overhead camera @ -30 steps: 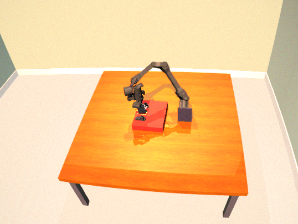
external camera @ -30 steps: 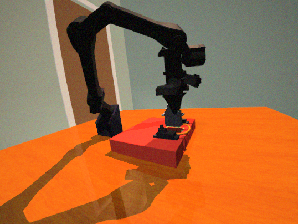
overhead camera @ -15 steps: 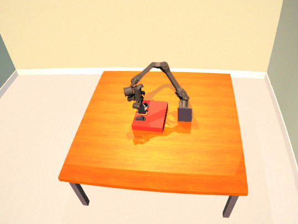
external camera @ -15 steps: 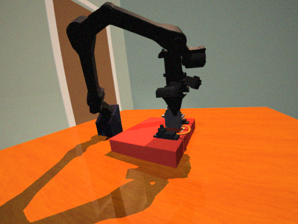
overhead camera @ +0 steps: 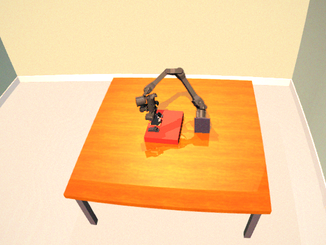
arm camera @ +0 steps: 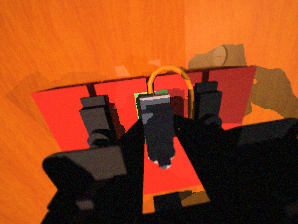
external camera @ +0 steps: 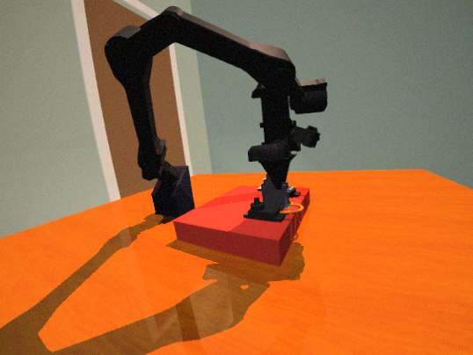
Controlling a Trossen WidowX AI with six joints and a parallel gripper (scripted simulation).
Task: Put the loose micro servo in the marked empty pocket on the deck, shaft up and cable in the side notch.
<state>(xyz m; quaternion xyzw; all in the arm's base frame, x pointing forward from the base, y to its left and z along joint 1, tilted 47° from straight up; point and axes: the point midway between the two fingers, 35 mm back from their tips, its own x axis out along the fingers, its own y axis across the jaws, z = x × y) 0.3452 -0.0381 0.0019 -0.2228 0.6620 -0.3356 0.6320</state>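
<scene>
The red deck lies 120 mm behind my gripper tip, 20 mm to the left of it and 70 mm below it.
</scene>
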